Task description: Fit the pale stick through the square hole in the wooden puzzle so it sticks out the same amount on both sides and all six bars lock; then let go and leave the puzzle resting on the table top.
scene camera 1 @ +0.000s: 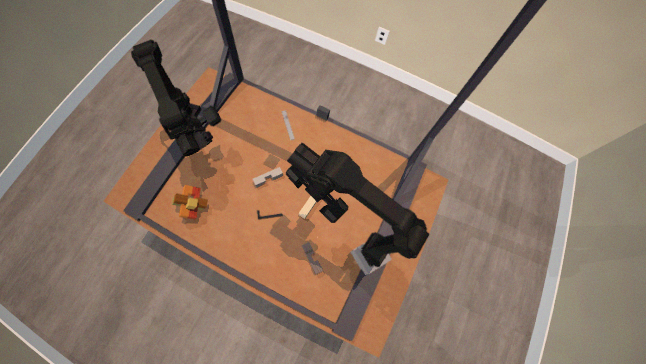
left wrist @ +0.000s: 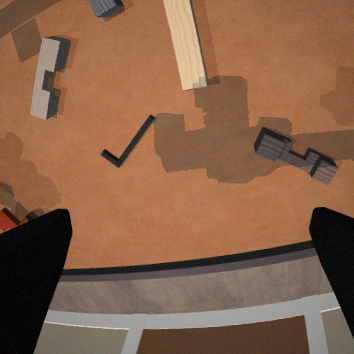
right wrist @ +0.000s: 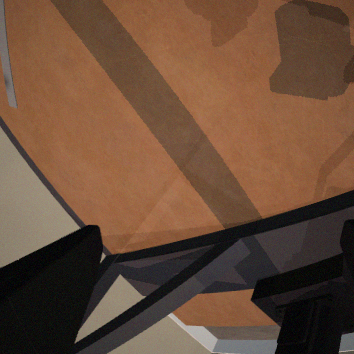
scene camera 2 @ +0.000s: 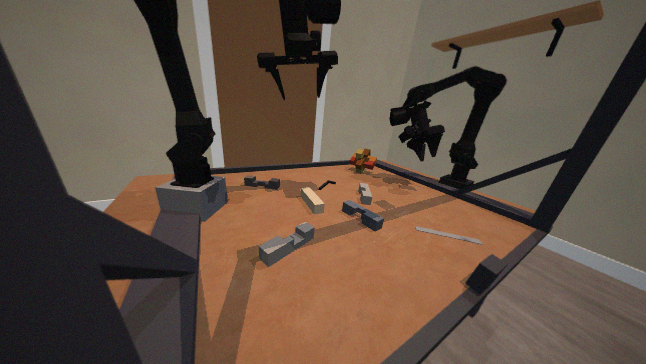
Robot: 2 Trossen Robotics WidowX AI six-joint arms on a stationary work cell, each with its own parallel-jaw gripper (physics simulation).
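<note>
The pale stick (scene camera 1: pixel 307 207) (scene camera 2: pixel 312 200) (left wrist: pixel 186 45) lies flat on the table (scene camera 1: pixel 240 250), partly hidden by the left arm in scene camera 1. The wooden puzzle (scene camera 1: pixel 191 203) (scene camera 2: pixel 363 160), a cross of red, orange, brown and yellow bars, rests at the table's left in scene camera 1; a small part shows at the left edge of the left wrist view. Its square hole cannot be made out. My left gripper (scene camera 2: pixel 301 98) (left wrist: pixel 194 222) is open and empty, high above the table. My right gripper (scene camera 2: pixel 428 157) (right wrist: pixel 227 237) is open and empty, raised near its base.
Notched loose bars lie about: light grey (scene camera 1: pixel 268 177) (scene camera 2: pixel 365 193) (left wrist: pixel 42 77), dark (scene camera 1: pixel 312 258) (scene camera 2: pixel 261 183) (left wrist: pixel 295 155), blue-grey (scene camera 2: pixel 372 219), and grey (scene camera 2: pixel 277 250). A black L-shaped key (scene camera 1: pixel 270 216) (left wrist: pixel 135 142) lies near the stick. A thin grey strip (scene camera 1: pixel 288 125) (scene camera 2: pixel 448 235) lies farther off.
</note>
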